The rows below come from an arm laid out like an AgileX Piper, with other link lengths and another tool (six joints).
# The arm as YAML. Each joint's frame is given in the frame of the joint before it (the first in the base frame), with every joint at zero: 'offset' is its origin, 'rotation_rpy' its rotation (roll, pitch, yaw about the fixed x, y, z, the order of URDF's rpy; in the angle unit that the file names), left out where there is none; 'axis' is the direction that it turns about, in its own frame. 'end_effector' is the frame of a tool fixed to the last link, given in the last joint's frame.
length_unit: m
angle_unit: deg
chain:
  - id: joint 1
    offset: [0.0, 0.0, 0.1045]
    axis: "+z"
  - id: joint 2
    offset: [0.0, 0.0, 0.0]
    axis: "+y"
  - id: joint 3
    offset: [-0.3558, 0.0, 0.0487]
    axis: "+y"
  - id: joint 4
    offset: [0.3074, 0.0, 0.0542]
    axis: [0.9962, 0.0, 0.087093]
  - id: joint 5
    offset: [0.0, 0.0, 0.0]
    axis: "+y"
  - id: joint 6
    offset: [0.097, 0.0, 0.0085]
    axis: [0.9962, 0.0, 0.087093]
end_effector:
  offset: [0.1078, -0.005, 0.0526]
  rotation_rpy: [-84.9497, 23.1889, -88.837]
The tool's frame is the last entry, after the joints.
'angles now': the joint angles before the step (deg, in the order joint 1, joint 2, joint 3, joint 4, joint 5, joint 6). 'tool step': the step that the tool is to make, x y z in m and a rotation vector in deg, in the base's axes. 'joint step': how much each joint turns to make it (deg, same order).
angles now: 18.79 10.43 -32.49 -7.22 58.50 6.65
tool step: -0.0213 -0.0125 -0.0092 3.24 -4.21 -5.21
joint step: -6.33 -7.79 2.98 2.27 -0.11 0.02
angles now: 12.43 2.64 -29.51 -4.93 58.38 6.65
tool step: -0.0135 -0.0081 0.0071 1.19 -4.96 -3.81
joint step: -4.11 -4.47 0.59 0.40 -1.21 0.00
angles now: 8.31 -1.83 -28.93 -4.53 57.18 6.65
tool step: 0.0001 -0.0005 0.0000 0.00 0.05 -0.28
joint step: -0.24 0.05 -0.02 -0.04 0.02 0.04
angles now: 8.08 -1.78 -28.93 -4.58 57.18 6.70
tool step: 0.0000 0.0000 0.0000 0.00 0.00 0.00
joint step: 0.00 0.00 0.00 0.00 0.00 0.00
